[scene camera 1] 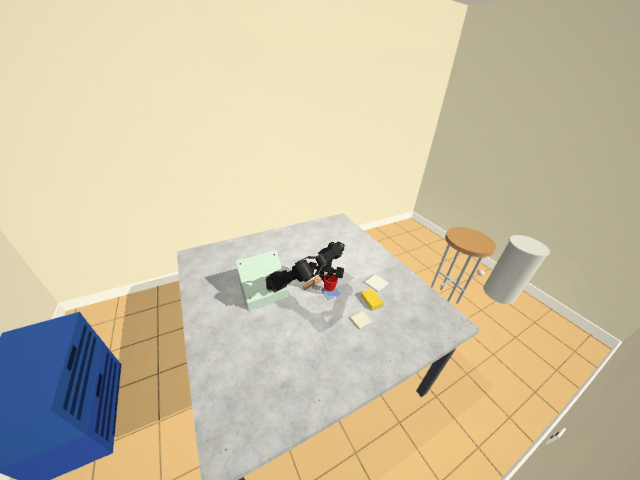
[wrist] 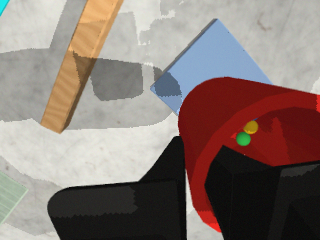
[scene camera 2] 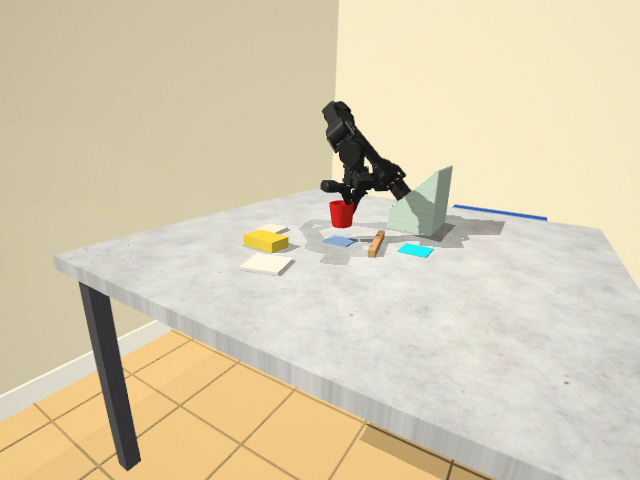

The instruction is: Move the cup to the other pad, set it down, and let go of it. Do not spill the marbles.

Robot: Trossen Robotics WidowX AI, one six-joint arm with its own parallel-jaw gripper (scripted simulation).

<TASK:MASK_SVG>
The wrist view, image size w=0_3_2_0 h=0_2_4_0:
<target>my gripper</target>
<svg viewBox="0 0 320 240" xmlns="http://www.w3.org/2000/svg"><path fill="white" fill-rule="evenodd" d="M222 145L209 165L204 188L224 240L320 240L320 160L271 166ZM182 137L174 136L155 164L138 181L73 186L56 192L48 200L47 211L59 239L187 240L186 166Z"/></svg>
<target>red cup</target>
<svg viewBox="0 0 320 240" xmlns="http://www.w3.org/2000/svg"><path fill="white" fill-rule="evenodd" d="M320 95L232 77L210 78L197 85L188 93L178 112L179 136L182 137L184 143L185 166L191 191L192 206L205 224L221 232L210 200L206 194L204 183L209 165L222 145L271 166L320 160ZM256 121L259 126L258 131L254 134L249 134L251 138L250 143L240 146L236 141L236 137L239 133L244 132L243 125L252 120Z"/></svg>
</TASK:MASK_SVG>
